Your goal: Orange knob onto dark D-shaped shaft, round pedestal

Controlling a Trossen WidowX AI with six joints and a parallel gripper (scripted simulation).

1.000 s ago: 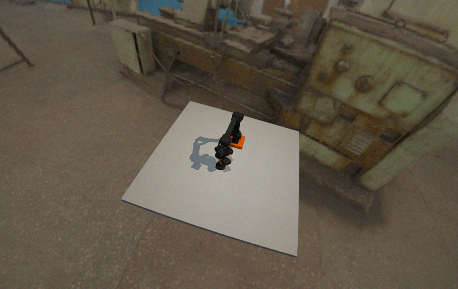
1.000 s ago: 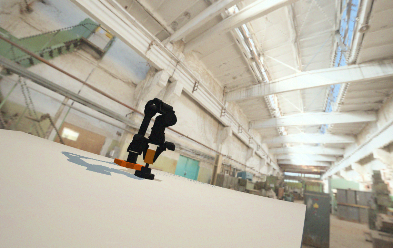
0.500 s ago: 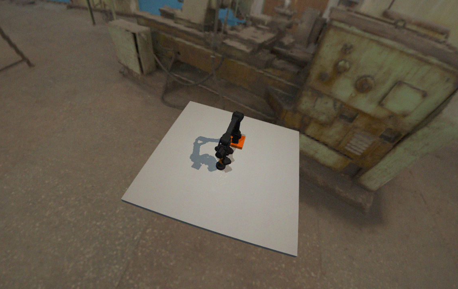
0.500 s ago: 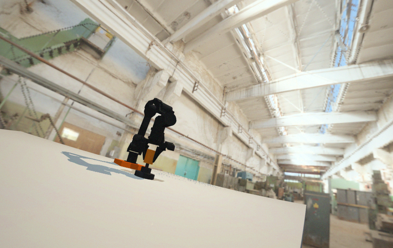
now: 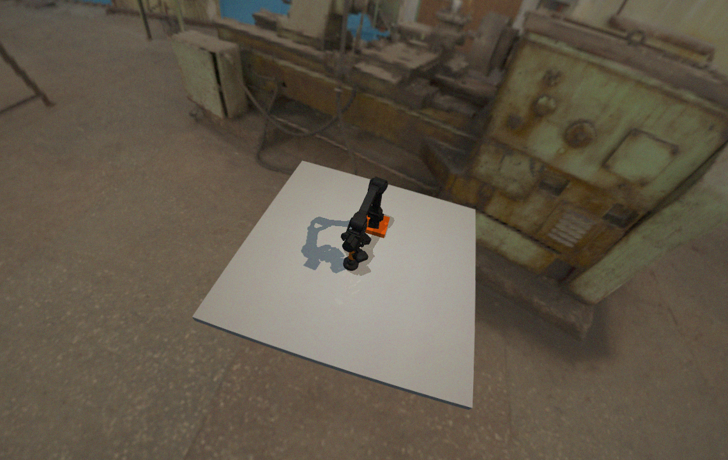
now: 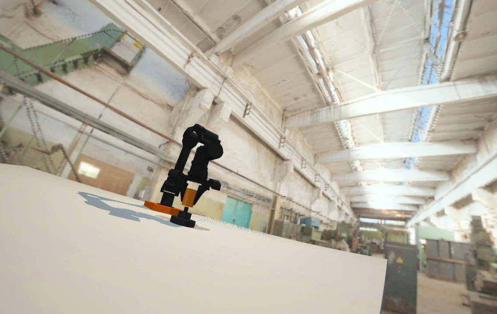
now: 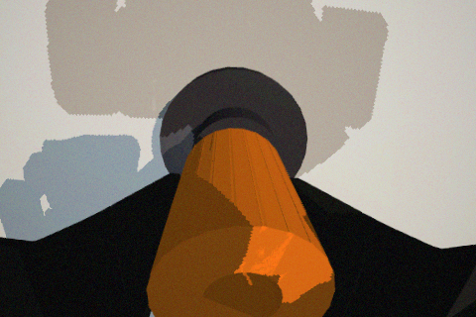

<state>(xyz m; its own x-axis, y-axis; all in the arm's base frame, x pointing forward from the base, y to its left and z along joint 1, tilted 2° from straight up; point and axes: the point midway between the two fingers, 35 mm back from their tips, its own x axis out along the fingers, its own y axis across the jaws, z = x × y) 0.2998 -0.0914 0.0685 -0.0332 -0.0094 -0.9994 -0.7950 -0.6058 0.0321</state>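
The dark round pedestal lies 4 cm below my gripper tip. The rest, counted from my gripper tip: orange knob (2 cm above).
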